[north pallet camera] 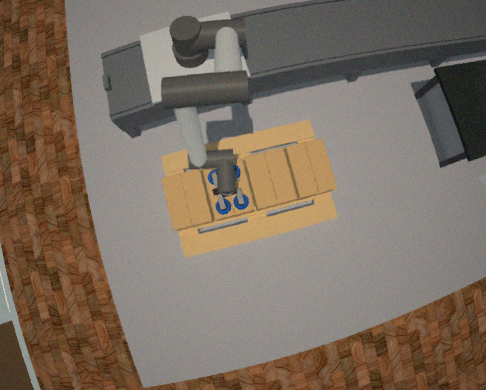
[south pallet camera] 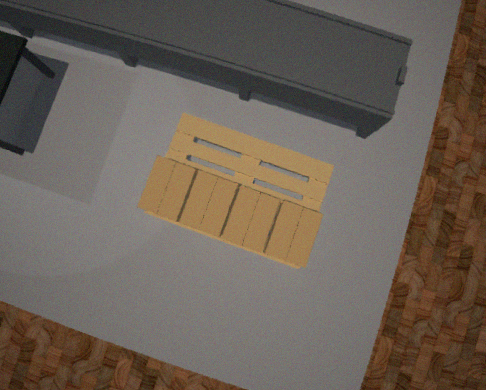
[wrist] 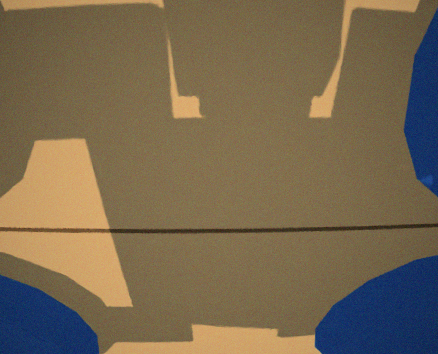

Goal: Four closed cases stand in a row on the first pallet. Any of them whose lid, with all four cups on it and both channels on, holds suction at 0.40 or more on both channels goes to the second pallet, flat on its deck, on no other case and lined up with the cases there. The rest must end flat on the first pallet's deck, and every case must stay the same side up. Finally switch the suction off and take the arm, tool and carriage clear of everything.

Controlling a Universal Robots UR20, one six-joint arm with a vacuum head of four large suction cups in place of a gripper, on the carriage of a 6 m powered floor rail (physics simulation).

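Frame: origin at the arm's base, x ahead, y left, z up, level; millimetres.
Seen in the pictures: hand at its tool point: (wrist: 204,244); arm's base at its link origin: (north pallet camera: 191,53).
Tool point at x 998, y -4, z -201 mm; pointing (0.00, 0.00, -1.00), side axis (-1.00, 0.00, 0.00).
Pixels of each thing's middle, then the offset from my tool point to it.
- leftmost case at the middle of its body: (north pallet camera: 188,200) 20 mm back, 299 mm right, 118 mm down
- second case at the middle of its body: (wrist: 223,121) (north pallet camera: 228,190) 13 mm back, 4 mm left, 118 mm down
- third case at the middle of its body: (north pallet camera: 269,179) 6 mm back, 306 mm left, 118 mm down
- rightmost case at the middle of its body: (north pallet camera: 309,169) 1 mm ahead, 610 mm left, 118 mm down
On the first pallet (north pallet camera: 260,231) closed tan cases stand in a row: the leftmost case (north pallet camera: 186,201), the second case (north pallet camera: 245,187) (wrist: 55,190), the third case (north pallet camera: 272,177) and the rightmost case (north pallet camera: 315,167). My vacuum head (north pallet camera: 227,190) (wrist: 215,200) is over the second case, its blue cups at or very close to the lid. Contact and suction cannot be told. In the wrist view the shadowed lid and its dark seam fill the background, with blue cups at the right and lower corners. The second pallet (south pallet camera: 250,146) shows no arm over it.
Several closed cases (south pallet camera: 250,217) stand in a slightly gapped row along the near side of the second pallet. The floor rail (north pallet camera: 350,40) (south pallet camera: 225,55) runs behind both pallets. The white carriage (north pallet camera: 155,60) is near its left end. A dark table-like block (north pallet camera: 465,105) (south pallet camera: 7,60) stands between the pallets.
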